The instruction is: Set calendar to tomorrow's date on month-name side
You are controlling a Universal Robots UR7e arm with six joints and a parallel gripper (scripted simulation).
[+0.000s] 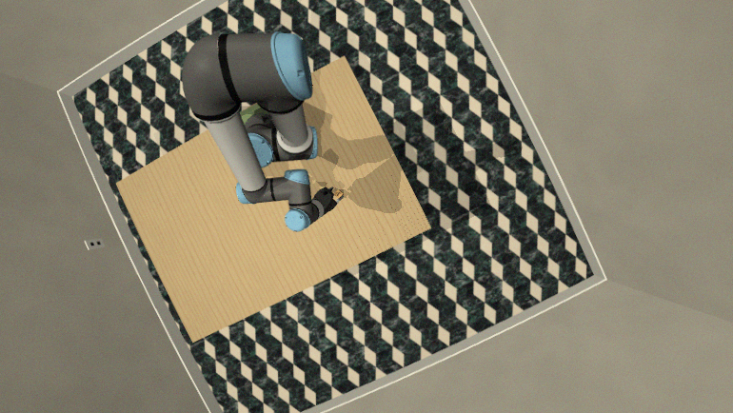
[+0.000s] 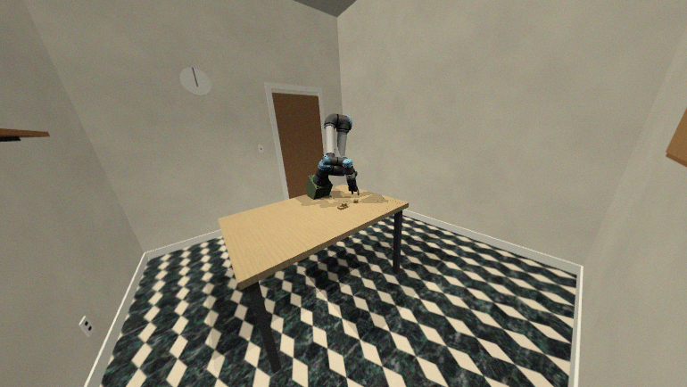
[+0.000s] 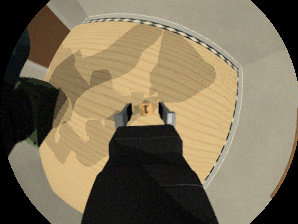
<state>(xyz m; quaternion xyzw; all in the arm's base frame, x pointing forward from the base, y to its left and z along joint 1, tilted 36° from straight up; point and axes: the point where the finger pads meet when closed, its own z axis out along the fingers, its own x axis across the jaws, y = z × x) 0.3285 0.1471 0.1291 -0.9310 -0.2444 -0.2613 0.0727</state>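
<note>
Right now my hand is 80 mm above the wooden cube. Also, from my hand: wooden tray 160 mm to the right, 90 mm below, 10 mm ahead.
</note>
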